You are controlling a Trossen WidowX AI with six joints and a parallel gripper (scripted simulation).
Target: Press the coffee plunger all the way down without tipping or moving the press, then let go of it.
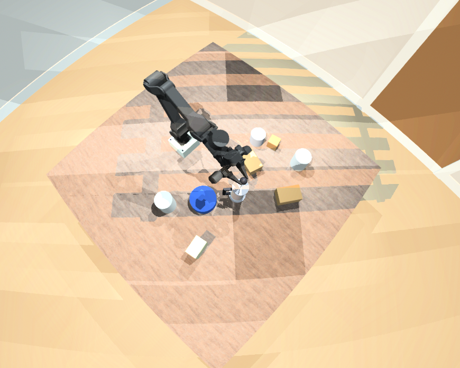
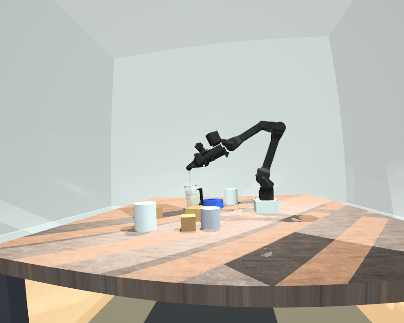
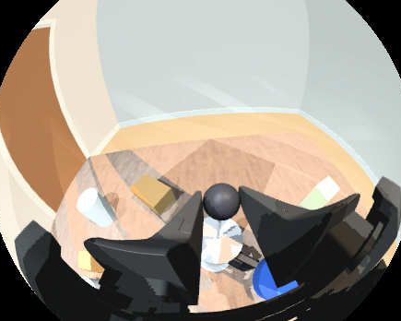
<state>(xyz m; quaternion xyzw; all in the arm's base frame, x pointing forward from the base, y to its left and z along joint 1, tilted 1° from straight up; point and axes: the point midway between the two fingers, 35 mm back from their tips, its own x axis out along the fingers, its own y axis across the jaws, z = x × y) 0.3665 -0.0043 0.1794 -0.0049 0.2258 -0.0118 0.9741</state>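
Right now the coffee press is 12 cm below my gripper tip, 3 cm behind it and 1 cm to the right of it. The rest, counted from my gripper tip: small orange cube (32 cm to the left, 21 cm below, 7 cm behind).
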